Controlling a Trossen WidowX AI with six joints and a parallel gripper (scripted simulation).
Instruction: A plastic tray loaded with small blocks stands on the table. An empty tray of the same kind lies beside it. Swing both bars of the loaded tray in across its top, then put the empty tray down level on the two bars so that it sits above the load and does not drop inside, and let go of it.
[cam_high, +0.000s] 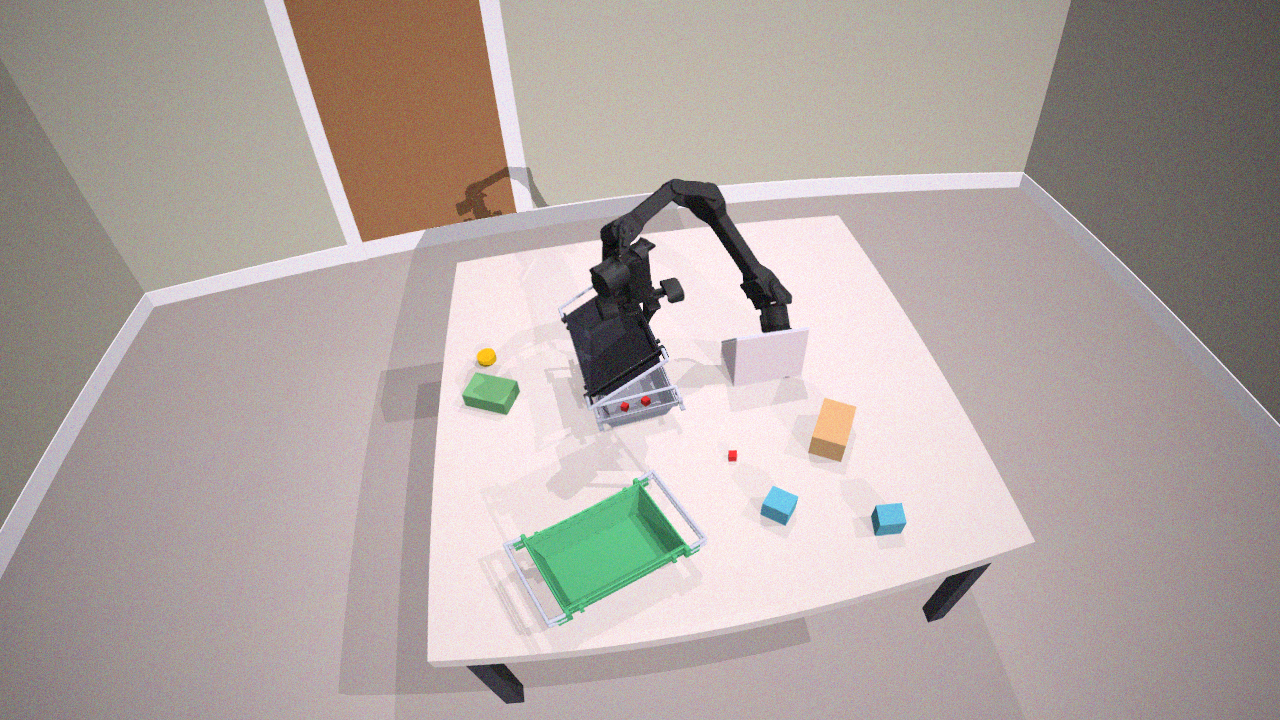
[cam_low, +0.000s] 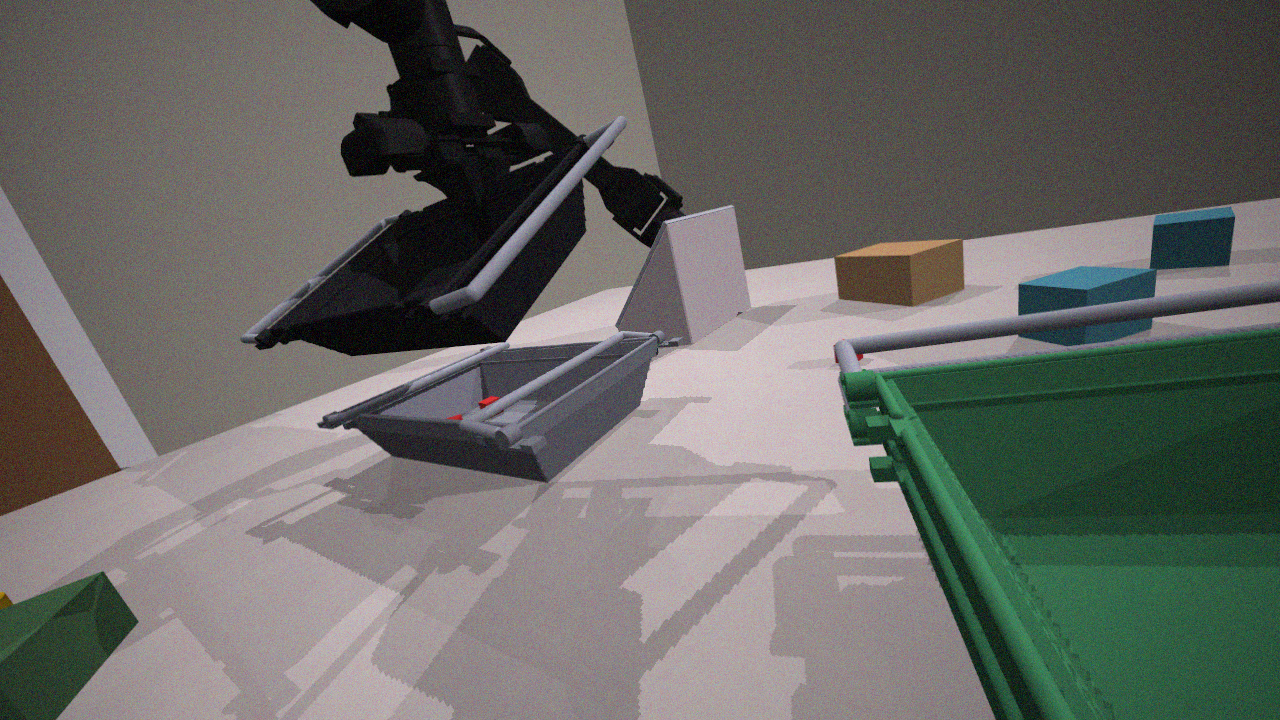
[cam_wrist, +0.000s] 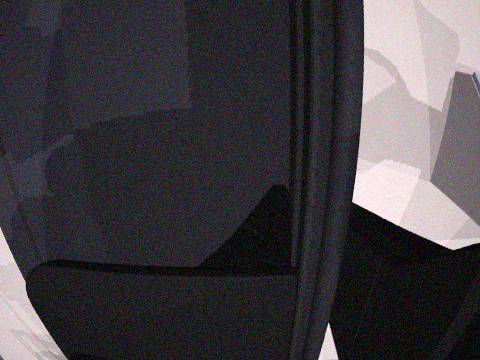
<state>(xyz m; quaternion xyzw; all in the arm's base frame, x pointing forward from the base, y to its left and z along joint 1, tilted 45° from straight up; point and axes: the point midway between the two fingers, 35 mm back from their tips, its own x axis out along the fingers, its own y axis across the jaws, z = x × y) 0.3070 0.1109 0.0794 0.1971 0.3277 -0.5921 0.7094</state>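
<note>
Right now the black tray is 8 cm ahead of my gripper tip and 2 cm to the left of it. Also, from my gripper tip: red block (18 cm behind, 25 cm to the left, 17 cm below); then yellow disc (42 cm ahead, 12 cm to the right, 17 cm below); then green block (39 cm ahead, 2 cm to the left, 16 cm below).
</note>
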